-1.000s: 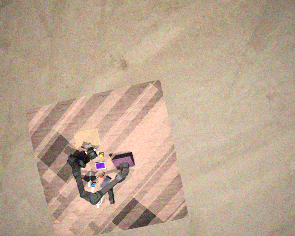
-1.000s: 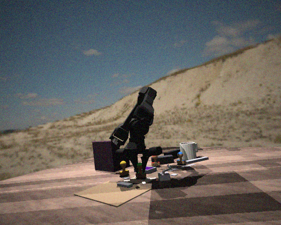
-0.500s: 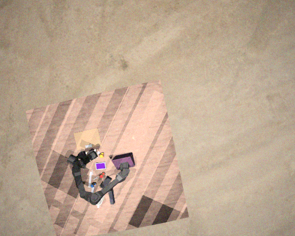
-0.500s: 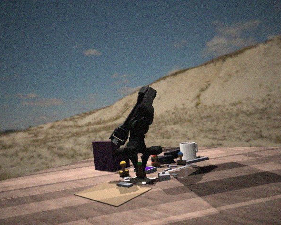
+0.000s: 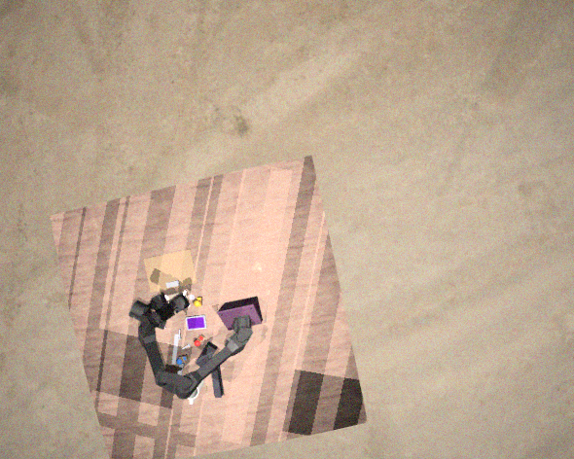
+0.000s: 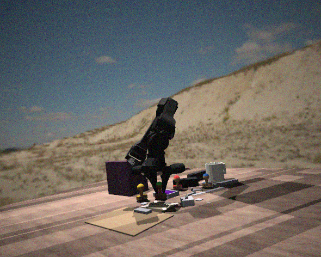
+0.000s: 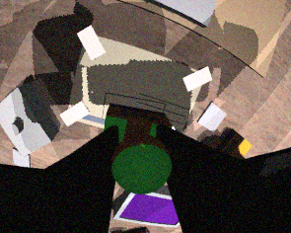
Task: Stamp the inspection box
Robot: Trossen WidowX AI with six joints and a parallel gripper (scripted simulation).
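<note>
My gripper tip is 10 mm to the left of the cream card and 40 mm above it. The rest, counted from my gripper tip: grey block: 90 mm ahead, 40 mm to the left, 20 mm below; green-knobbed PASS stamp: right at my gripper tip; yellow-knobbed stamp: 110 mm behind, 20 mm below.
</note>
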